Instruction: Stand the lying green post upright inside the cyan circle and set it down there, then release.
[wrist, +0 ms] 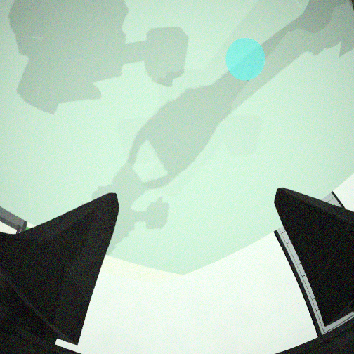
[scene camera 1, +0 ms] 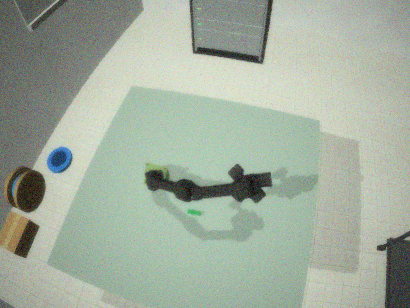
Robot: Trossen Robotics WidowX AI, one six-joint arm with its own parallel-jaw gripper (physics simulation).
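Where they show: arm's base, origin of the base link: (scene camera 1: 157,176).
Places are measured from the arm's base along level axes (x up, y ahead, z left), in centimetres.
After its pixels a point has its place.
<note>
The green post (scene camera 1: 194,212) {z -16.0, x -4.0, y 21.2 cm} lies on its side on the pale green mat (scene camera 1: 115,225) {z -28.3, x -5.7, y -18.5 cm}, just below the arm's middle in the scene view; it is not visible in the wrist view. The cyan circle (wrist: 245,59) is flat on the mat in the upper right of the wrist view, partly crossed by the arm's shadow; it does not show in the scene view. My gripper (scene camera 1: 247,183) {z -5.7, x 10.8, y 45.2 cm} (wrist: 199,198) is open, with nothing between its wide-spread fingers. It is above the mat, to the right of the post in the scene view and apart from it.
The arm's yellow-green base plate (scene camera 1: 159,168) {z 2.9, x 3.1, y 1.3 cm} is on the mat left of the post. Beyond the mat are a blue round dish (scene camera 1: 60,159), a round brown basket (scene camera 1: 30,190) and a wooden box (scene camera 1: 17,234) at left, a server rack (scene camera 1: 227,55) at the top and a dark object (scene camera 1: 398,272) at lower right.
</note>
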